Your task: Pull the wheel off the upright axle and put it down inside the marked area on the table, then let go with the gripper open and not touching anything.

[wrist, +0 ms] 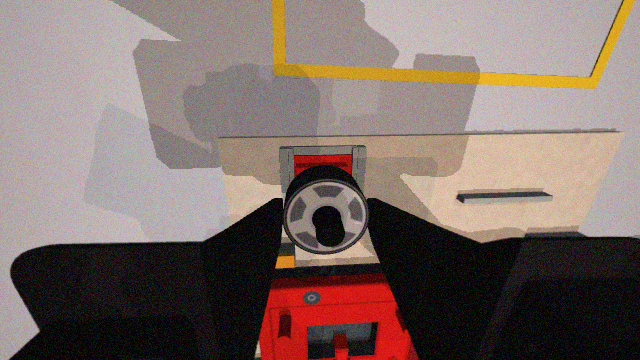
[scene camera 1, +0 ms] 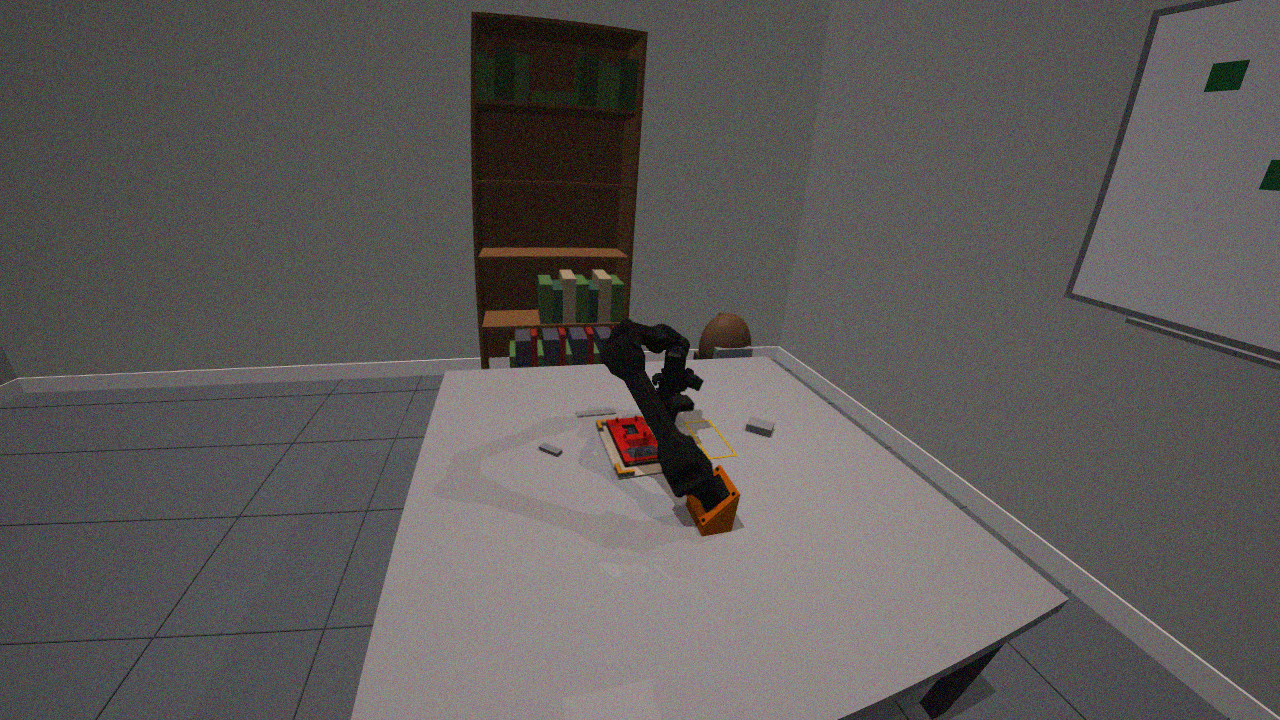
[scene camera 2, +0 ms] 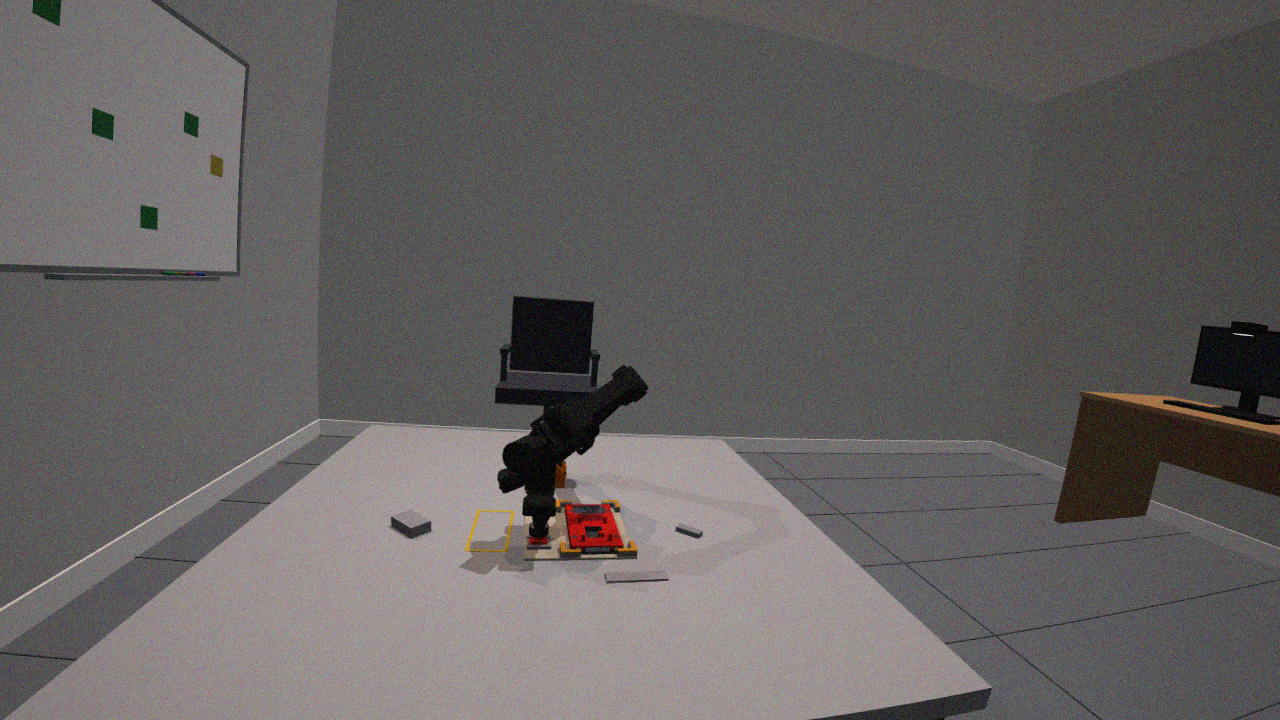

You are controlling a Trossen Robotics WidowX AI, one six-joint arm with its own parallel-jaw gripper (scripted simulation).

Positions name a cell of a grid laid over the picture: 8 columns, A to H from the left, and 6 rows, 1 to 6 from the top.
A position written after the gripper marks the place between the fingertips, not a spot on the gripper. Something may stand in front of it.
In view: the gripper (scene camera 2: D5), a wheel (wrist: E4) and an upright axle (wrist: E4).
The gripper is seen too in the wrist view (wrist: E4) and in scene camera 1 (scene camera 1: E4).
